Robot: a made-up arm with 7 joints.
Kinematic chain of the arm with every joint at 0, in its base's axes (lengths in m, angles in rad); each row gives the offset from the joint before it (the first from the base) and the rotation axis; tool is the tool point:
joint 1: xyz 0 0 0 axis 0 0.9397 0.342
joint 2: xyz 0 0 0 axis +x
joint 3: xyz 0 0 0 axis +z
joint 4: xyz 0.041 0 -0.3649 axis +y
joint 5: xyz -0.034 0 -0.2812 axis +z
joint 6: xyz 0 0 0 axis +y
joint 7: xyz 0 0 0 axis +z
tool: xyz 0 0 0
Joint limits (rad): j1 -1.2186..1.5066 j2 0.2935..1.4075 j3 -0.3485..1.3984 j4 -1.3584..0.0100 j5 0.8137..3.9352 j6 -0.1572..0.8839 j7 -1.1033..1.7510
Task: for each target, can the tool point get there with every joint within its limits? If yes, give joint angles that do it. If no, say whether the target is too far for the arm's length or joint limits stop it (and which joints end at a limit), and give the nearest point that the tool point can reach.
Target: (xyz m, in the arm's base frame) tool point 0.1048 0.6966 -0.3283
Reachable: no: too far | nearest point 0.0877 0.5830 -0.2748 | short by 0.127 m
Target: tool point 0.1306 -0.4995 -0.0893
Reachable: no: joint limits stop it (at a limit: joint 1, joint 2, joint 3, joint 4) | nearest point 0.5233 -0.1627 0.0651 | short by 0.540 m
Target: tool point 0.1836 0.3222 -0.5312
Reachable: yes | joints -0.1402 0.4206 0.6654 -0.4135 2.1229 0.4253 0.6712
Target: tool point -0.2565 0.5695 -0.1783
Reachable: yes | joints 0.7041 1.1458 0.3727 -0.1235 1.6906 -0.0654 0.4722
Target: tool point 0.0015 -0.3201 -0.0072
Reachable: no: joint limits stop it (at a limit: joint 1, joint 2, joint 3, joint 4) | nearest point 0.5233 -0.1627 0.0651 | short by 0.550 m
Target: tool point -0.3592 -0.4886 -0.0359
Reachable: no: joint limits stop it (at a limit: joint 1, joint 2, joint 3, joint 4) | nearest point -0.6431 -0.0195 -0.0553 | short by 0.549 m
